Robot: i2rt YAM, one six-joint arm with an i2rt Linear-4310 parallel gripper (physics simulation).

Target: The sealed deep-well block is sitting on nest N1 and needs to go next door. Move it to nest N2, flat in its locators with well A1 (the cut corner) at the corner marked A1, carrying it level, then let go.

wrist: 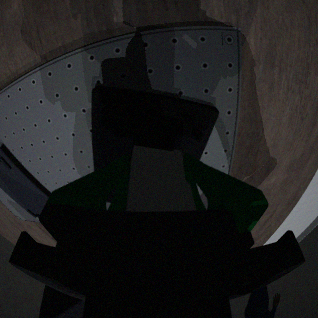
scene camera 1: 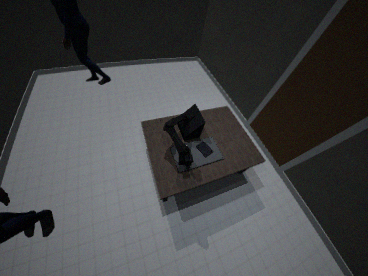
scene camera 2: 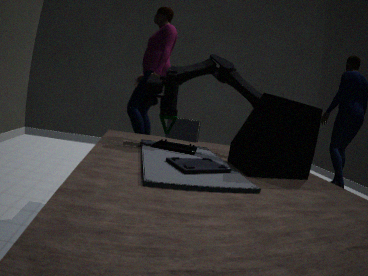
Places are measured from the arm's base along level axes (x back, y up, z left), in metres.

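Pixels of known places: gripper, between the fingertips: [wrist: 156, 159] [scene camera 1: 184, 159] [scene camera 2: 166, 133]; arm's base, origin of its link: [scene camera 1: 187, 119] [scene camera 2: 278, 130].
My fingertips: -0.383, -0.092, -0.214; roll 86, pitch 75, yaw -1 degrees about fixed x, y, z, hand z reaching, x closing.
Ahead of a thing's pixels: the offset from my fingertips to its top centre, as dx, dy, dz. Level surfaces: height alone.
The sealed deep-well block, a pale grey box {+0.056, +0.070, +0.026} [scene camera 2: 186, 129] [wrist: 156, 182], is between the green fingers of my gripper [scene camera 2: 168, 123] [wrist: 156, 159], which is shut on it. In the second scene view it hangs a little above the black nest N1 {+0.038, -0.031, +0.025} [scene camera 2: 174, 147] [wrist: 155, 117] and looks about level. Nest N2, a dark low tray with raised corner locators {+0.042, -0.035, +0.276} [scene camera 1: 204, 148] [scene camera 2: 198, 165] [wrist: 21, 186], holds no block. It is nearer the camera than N1 in the second scene view. The block's cut corner and the A1 mark cannot be made out.
Both nests are on a grey plate with holes {+0.035, -0.052, +0.177} [scene camera 1: 201, 162] [scene camera 2: 160, 176] [wrist: 65, 85] on the wooden table {dy -0.066} [scene camera 1: 235, 135] [scene camera 2: 150, 225]. A large black box [scene camera 1: 193, 125] [scene camera 2: 277, 140] stands by the arm's base, beside the plate. People stand on the floor away from the table.
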